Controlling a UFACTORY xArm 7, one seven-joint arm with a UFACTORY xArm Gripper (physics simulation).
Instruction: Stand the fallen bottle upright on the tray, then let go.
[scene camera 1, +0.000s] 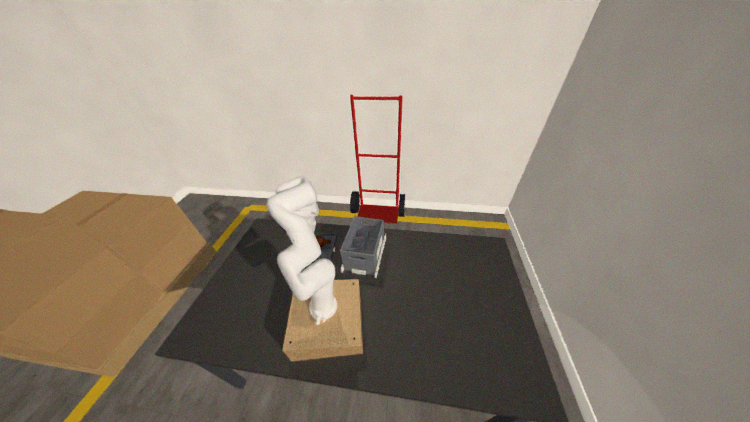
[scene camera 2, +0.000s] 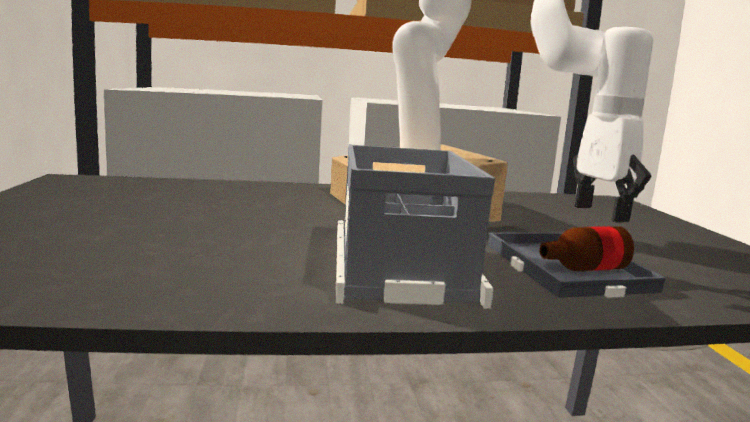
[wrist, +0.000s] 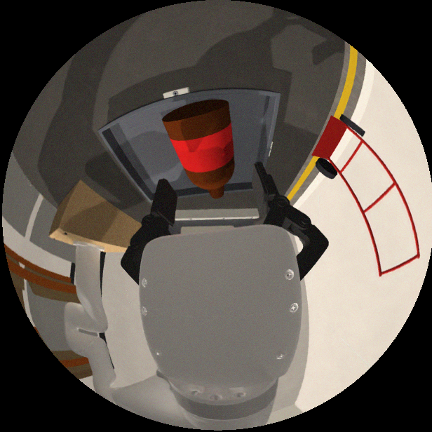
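Seen in the pictures: gripper, between the fingertips: (scene camera 2: 600, 214); arm's base, origin of its link: (scene camera 1: 323, 306).
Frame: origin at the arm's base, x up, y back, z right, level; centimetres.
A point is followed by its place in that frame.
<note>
A brown bottle (scene camera 2: 587, 249) @(x -6.4, y -49.5, z -8.1 cm) (wrist: 205, 150) with a red label lies on its side on the dark grey tray (scene camera 2: 571, 288) @(x -10.3, y -54.9, z -1.3 cm) (wrist: 142, 177). In scene camera 2 its neck points left, toward the crate. In scene camera 1 a small part of the bottle (scene camera 1: 323, 241) @(x -5.6, y -44.9, z -6.3 cm) shows beside the arm, which hides the rest. My gripper (scene camera 2: 603, 209) @(x -1.4, y -46.8, z -12.3 cm) (wrist: 210, 178) is open and empty. It points down and hangs a little above the bottle, with its fingers apart. In the wrist view the bottle's neck shows between the two fingers, farther down than they are. The gripper is hidden behind the arm in scene camera 1.
A tall grey crate (scene camera 1: 361, 257) @(x -5.5, y -30.8, z 17.2 cm) (scene camera 2: 414, 246) @(x -4.0, y -51.4, z 23.0 cm) stands beside the tray, with white blocks (scene camera 2: 414, 291) @(x -9.9, y -52.6, z 22.9 cm) around its base. The arm's wooden base block (scene camera 1: 340, 335) @(x -1.1, y 12.7, z 8.6 cm) (scene camera 2: 495, 183) @(x -2.9, y -13.4, z -12.6 cm) is behind the crate in scene camera 2. A red hand truck (scene camera 1: 378, 213) stands by the wall.
</note>
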